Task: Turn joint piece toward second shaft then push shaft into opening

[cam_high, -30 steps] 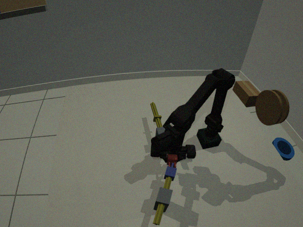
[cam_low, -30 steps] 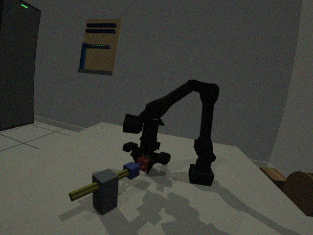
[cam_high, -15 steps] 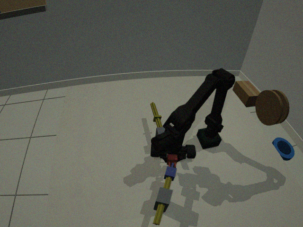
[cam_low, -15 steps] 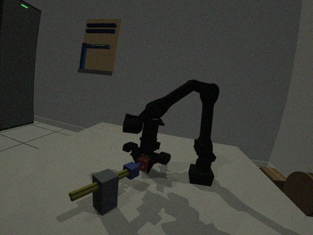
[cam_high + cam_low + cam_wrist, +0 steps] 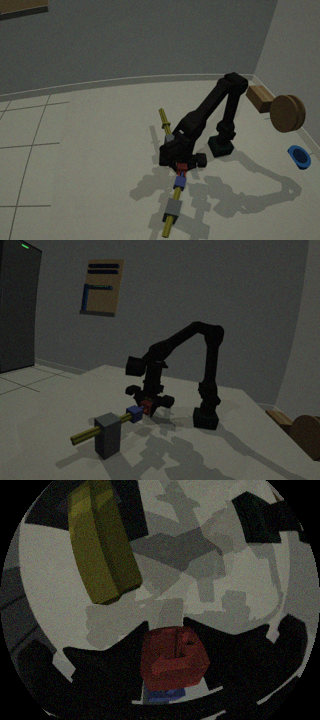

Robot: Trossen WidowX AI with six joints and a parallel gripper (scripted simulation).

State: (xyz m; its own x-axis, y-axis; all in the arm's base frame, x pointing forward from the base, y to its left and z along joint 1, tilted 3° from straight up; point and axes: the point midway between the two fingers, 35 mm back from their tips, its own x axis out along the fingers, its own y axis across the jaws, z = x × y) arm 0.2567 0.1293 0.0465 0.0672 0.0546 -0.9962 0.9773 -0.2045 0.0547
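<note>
My gripper tip is now 10 mm to the right of the red joint piece and 40 mm below it.
</note>
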